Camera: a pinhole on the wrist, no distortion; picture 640 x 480 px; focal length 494.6 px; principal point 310.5 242.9 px. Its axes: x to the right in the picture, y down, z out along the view. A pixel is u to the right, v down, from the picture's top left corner.
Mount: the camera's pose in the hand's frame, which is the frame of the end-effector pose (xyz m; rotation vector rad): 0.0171 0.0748 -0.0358 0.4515 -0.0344 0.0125
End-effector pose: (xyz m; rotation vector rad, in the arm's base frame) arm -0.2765 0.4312 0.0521 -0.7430 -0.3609 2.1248
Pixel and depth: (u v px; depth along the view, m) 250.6 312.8 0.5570
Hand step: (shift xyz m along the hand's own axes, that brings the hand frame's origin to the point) -0.0688 -0.0978 0.4970
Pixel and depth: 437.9 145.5 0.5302
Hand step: 0.1395 -0.2499 0.4004
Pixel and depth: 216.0 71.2 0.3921
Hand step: -0.0670 -0.2191 0.2547
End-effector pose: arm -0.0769 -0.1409 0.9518 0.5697 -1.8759 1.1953
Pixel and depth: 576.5 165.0 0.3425
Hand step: 0.1918 -0.1224 0.2553
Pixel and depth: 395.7 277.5 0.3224
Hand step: 0.0623 -0.0454 0.2659
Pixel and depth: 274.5 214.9 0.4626
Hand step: -0.0301 -0.1508 0.3675
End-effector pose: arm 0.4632 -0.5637 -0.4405 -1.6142 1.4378 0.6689
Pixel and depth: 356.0 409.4 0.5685
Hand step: 0.0483 -0.0009 0.5607
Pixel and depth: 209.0 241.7 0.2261
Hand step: -0.0361 -0.0246 0.1656
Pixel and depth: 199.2 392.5 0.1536
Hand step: -0.0230 0.0494 0.1213
